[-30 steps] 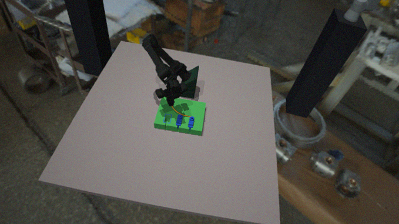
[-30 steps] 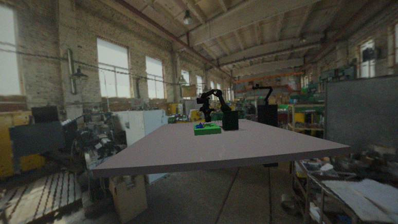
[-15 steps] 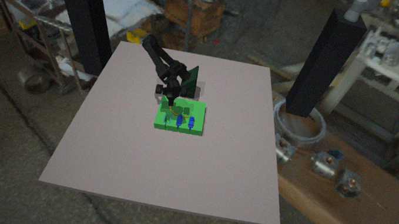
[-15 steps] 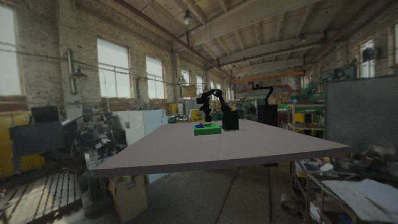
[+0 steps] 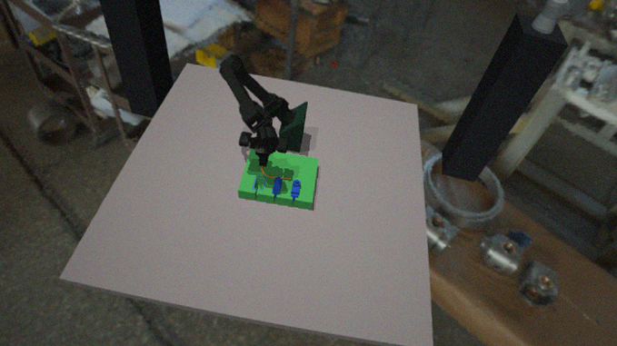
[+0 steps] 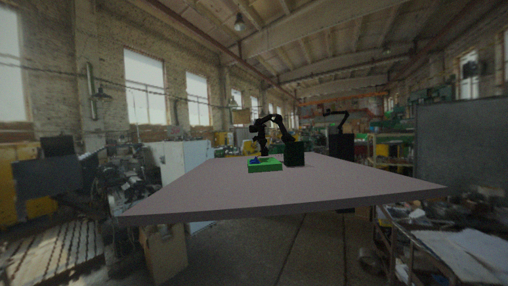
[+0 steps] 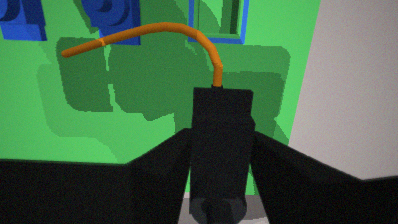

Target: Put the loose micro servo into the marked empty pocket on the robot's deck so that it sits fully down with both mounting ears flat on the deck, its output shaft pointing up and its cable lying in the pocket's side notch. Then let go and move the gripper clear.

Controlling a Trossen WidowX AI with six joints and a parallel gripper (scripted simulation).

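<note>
Right now my gripper tip is 100 mm above the deck, 70 mm to the right of it and 40 mm past it.
</note>
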